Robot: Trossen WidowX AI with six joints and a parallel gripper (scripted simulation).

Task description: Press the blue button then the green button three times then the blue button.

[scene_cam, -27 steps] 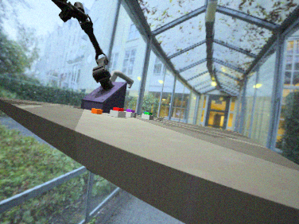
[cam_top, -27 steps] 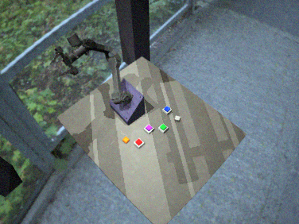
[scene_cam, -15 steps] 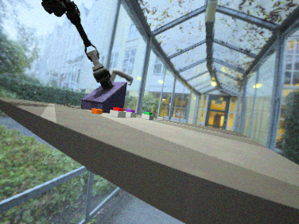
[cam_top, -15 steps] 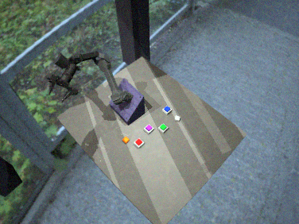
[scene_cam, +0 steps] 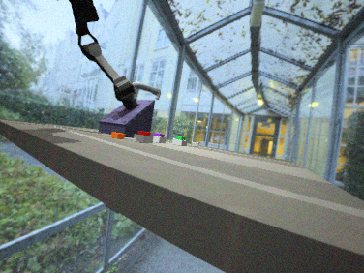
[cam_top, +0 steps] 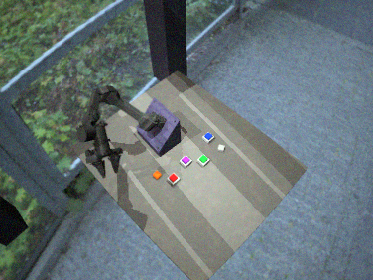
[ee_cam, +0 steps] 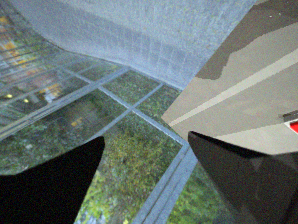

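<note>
Right now my gripper tip is 60 cm to the right of the blue button, 34 cm above it and 2 cm short of it. Round my gripper tip: purple button: 40 cm to the left, 34 cm below, 4 cm ahead; red button: 34 cm below, 28 cm to the left, 6 cm ahead; orange block: 36 cm below, 23 cm to the left, 2 cm behind.
</note>
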